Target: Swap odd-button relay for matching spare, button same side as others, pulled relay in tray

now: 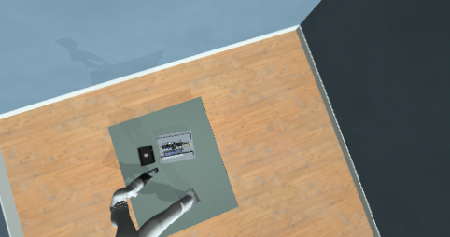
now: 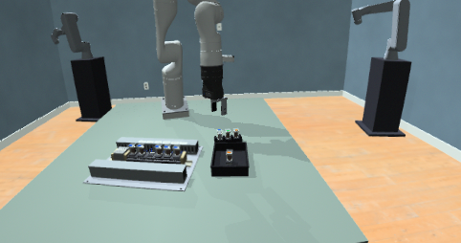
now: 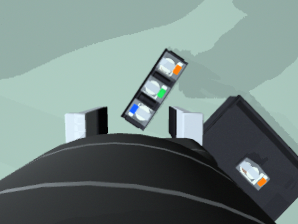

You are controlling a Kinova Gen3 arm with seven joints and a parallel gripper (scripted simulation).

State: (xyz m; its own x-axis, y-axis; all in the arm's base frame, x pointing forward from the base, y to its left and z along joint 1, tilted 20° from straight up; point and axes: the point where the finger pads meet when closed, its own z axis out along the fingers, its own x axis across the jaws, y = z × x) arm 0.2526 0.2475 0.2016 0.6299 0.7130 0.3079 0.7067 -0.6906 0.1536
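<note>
The small black stand lies 13 cm below my hand, 3 cm to the left of it and 1 cm behind it. The rest, counted from my hand: black tray: 15 cm ahead, 12 cm below, 6 cm to the left.
</note>
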